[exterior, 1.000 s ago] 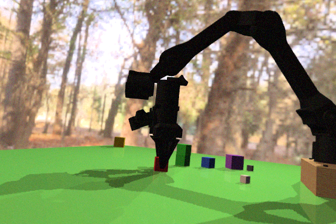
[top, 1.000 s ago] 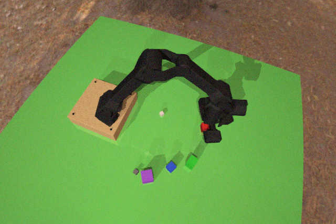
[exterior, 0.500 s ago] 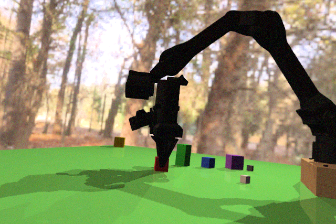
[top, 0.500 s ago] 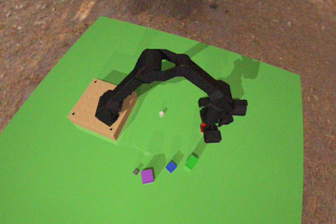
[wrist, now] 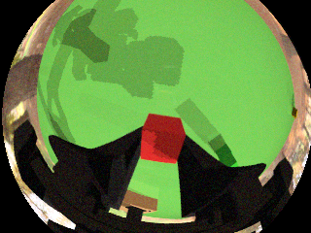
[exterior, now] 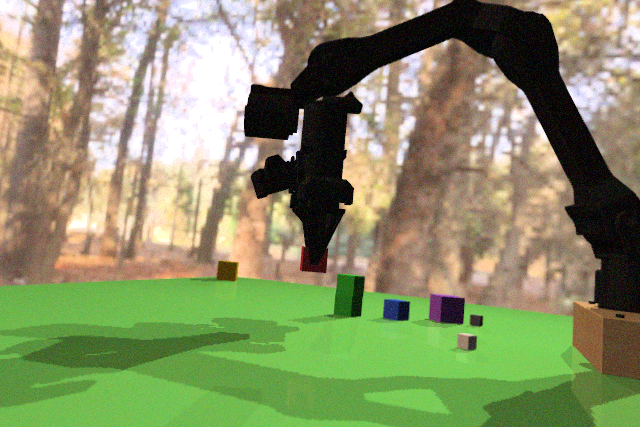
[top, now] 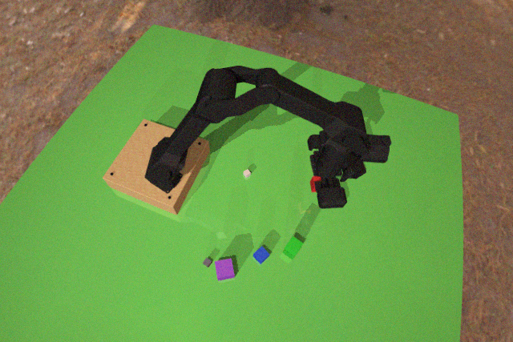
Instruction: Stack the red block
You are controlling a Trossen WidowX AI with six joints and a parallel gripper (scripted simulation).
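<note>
My gripper tip is now 4 cm past the blue block, 22 cm to the left of it and 6 cm above it. Round my gripper tip: purple block (10 cm behind, 30 cm to the right, 6 cm below); red block (1 cm above); small white cube (19 cm behind, 4 cm to the right, 7 cm below).
</note>
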